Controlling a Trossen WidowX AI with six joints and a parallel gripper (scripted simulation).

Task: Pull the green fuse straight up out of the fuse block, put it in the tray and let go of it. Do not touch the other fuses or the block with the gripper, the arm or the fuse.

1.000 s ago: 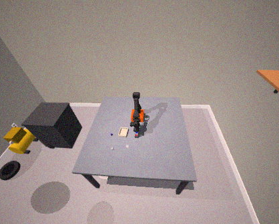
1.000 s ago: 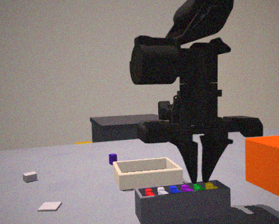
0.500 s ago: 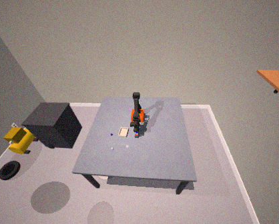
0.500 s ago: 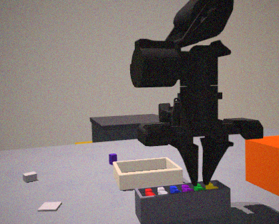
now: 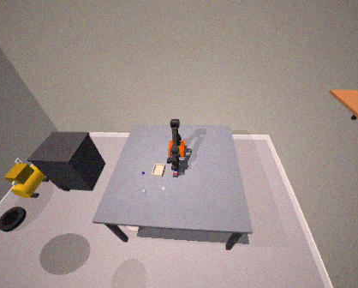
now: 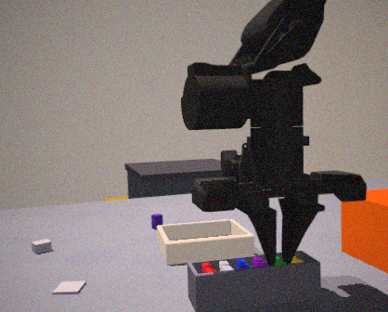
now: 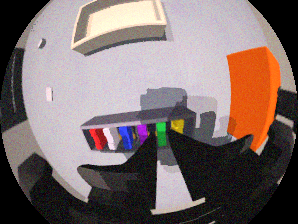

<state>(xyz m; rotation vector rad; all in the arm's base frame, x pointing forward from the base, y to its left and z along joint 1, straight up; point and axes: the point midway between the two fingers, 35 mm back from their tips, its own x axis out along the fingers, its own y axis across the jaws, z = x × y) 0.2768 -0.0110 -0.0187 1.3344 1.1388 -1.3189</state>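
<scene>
My gripper tip is now 1 cm above the green fuse. From my gripper tip the other things lie so: grey block 25 cm ahead, 30 cm to the right, 3 cm below; tray 1 cm ahead, 19 cm to the right, 3 cm below.
</scene>
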